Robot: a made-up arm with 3 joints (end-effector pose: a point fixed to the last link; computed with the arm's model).
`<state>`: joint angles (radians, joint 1 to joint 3).
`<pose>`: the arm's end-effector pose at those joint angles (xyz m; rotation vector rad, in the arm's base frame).
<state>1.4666 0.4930 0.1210</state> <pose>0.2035 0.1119 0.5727 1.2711 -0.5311 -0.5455</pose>
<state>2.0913 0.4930 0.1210</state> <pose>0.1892 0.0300 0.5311 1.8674 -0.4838 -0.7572</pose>
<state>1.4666 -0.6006 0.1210</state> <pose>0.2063 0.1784 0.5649 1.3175 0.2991 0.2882</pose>
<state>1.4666 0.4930 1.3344</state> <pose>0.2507 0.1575 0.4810 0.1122 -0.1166 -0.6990</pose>
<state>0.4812 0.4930 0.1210</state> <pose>0.2140 0.2466 0.5255 0.3354 -0.5259 -0.2013</pose>
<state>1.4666 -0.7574 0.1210</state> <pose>0.2007 0.1868 0.5640 1.3009 0.4179 0.4078</pose>
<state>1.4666 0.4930 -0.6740</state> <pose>0.1541 0.0535 0.5688 2.0206 -0.7871 -0.3339</pose>
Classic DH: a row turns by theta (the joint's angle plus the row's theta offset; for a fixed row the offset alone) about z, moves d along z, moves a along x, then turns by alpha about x. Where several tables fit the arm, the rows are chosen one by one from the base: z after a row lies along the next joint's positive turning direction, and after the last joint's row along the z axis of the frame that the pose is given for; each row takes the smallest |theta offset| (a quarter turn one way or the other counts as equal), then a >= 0, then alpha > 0; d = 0 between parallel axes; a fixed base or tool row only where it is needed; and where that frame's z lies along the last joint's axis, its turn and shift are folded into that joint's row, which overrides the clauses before.
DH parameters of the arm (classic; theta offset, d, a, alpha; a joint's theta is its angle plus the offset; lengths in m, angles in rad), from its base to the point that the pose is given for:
base (fixed): 1.454 0.4434 0.1581 1.6822
joint 1: 1.5578 0.1331 0.0105 -1.4547
joint 2: 0.1122 -0.0444 0.017 -1.5708
joint 3: 1.5708 -0.064 0.098 1.5708
tool (fixed): -1.5708 -0.013 0 0

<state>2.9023 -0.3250 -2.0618</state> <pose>0.2169 0.0886 0.3240 -1.3495 0.0127 -0.2301</pose>
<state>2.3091 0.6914 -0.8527</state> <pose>0.1041 -0.0163 0.4432 -2.7379 1.1812 0.8289</pose>
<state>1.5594 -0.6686 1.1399</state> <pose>0.1731 0.2304 0.5000 0.3992 0.0988 0.4343</pose>
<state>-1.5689 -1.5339 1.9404</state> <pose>0.0857 0.0857 0.4457 1.9203 -1.8512 -0.5925</pose>
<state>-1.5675 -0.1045 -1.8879</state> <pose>0.2194 0.2591 0.3876 0.3199 0.2087 -0.1439</pose>
